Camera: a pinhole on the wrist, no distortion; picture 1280 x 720 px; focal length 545.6 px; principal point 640.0 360.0 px. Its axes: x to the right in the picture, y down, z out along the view. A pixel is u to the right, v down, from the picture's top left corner.
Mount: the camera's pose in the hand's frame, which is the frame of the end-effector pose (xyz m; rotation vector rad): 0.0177 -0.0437 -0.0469 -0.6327 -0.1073 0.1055
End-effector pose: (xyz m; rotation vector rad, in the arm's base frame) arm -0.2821 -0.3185 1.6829 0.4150 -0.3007 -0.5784
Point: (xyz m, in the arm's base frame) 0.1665 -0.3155 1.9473
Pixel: outside the picture
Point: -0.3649 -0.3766 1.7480
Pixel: outside the picture
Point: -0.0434 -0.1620 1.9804
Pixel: 933 694
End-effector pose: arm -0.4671 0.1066 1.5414 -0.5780 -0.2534 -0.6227
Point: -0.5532 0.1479 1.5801
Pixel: 187 48
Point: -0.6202 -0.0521 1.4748
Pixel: behind the camera
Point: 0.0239 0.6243 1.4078
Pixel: outside the picture
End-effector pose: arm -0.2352 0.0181 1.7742 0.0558 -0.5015 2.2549
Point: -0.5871 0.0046 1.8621
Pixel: 1185 568
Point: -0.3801 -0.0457 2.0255
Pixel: 853 158
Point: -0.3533 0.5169 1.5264
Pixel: behind the camera
